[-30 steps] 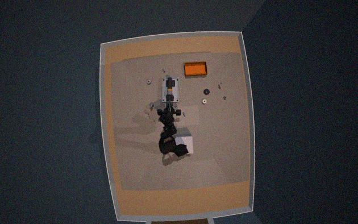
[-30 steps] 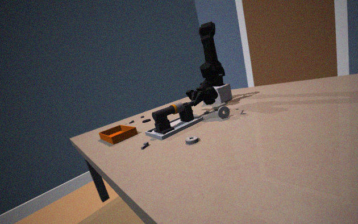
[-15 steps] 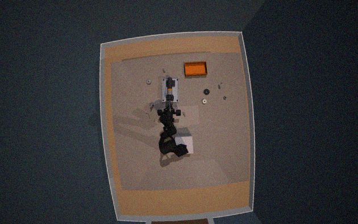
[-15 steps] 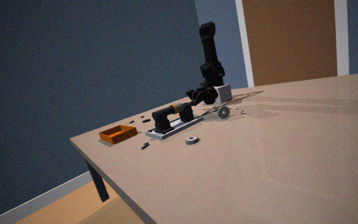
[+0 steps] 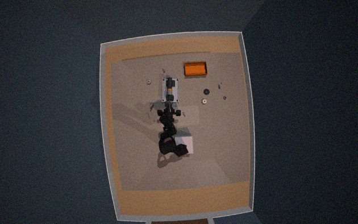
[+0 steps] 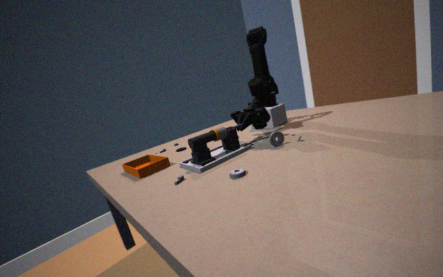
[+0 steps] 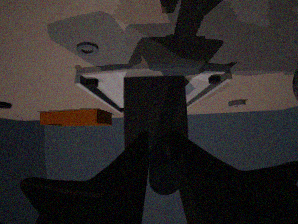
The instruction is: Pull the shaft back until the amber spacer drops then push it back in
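My gripper tip is now 10 cm short of the grey spacer and 2 cm below it. Also, from my gripper tip: amber spacer: 12 cm ahead, 2 cm above; then orange tray: 34 cm ahead, 22 cm to the right, 5 cm below.
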